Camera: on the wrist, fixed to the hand. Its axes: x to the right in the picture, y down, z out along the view.
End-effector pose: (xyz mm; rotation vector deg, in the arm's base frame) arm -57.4 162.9 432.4 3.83 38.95 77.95
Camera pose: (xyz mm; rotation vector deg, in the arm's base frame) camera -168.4 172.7 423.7 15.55 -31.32 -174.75
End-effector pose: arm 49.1 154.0 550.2 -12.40 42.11 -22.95
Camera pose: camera 40.8 234.4 473.0 -1.82 72.22 74.93
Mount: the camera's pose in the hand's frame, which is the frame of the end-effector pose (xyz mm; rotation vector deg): 6.9 95.6 -57.4 -33.44 28.11 89.65
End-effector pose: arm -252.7 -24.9 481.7 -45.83 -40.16 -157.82
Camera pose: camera -255.7 -136.6 479.9 -20.61 37.47 -83.91
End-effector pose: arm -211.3 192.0 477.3 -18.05 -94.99 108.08
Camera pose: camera -212.2 239.2 376.0 118.50 70.60 -77.11
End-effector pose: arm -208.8 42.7 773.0 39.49 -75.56 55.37
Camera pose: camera -265.9 137.9 760.8 -68.55 -82.98 93.97
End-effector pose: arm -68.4 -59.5 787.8 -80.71 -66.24 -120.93
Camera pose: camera -41.9 -161.3 825.5 -64.87 41.09 -76.34
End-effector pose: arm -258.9 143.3 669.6 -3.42 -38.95 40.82
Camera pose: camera -276.8 230.6 602.2 -78.74 -12.85 106.88
